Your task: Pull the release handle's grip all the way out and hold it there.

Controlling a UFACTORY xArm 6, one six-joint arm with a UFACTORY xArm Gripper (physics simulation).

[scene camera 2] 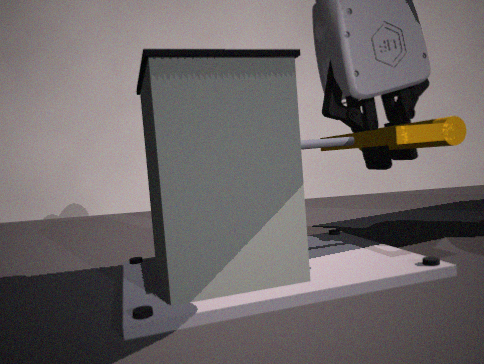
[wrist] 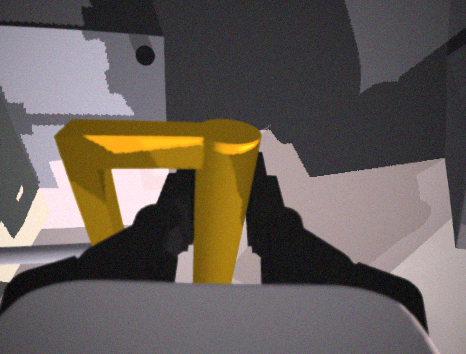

Scene:
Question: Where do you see a pale base plate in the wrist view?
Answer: At 61, 74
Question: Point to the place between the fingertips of my gripper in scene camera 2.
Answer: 392, 164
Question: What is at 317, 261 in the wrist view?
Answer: My gripper.

